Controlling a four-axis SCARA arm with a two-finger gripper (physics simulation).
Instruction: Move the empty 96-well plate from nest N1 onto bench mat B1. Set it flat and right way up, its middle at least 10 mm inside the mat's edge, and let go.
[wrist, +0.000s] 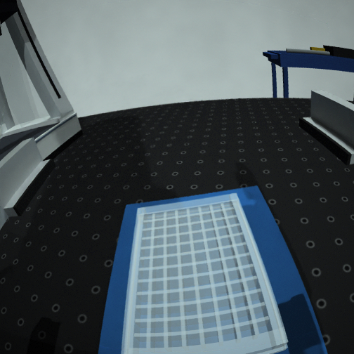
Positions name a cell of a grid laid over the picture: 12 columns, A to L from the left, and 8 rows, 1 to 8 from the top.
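Visible here: the gripper (F3); a clear 96-well plate (G7).
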